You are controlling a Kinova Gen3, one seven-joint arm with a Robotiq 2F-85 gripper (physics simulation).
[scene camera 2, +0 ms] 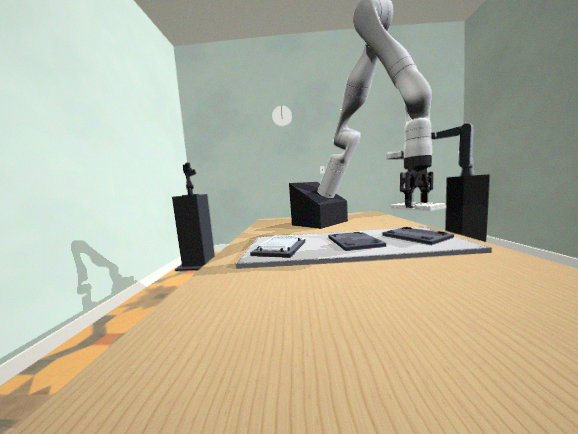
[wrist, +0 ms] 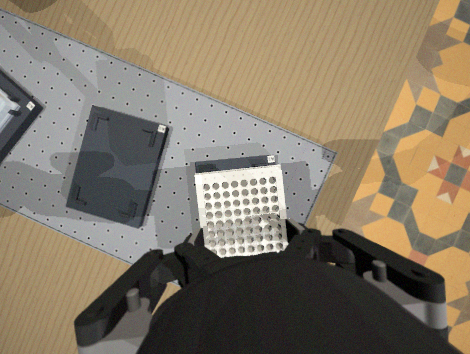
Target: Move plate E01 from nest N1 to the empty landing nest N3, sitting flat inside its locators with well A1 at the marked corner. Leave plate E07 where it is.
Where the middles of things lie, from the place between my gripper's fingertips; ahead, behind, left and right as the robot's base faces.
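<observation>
The dark nest N1 (wrist: 247,162) is where I see it now, 90 mm below my hand.
</observation>
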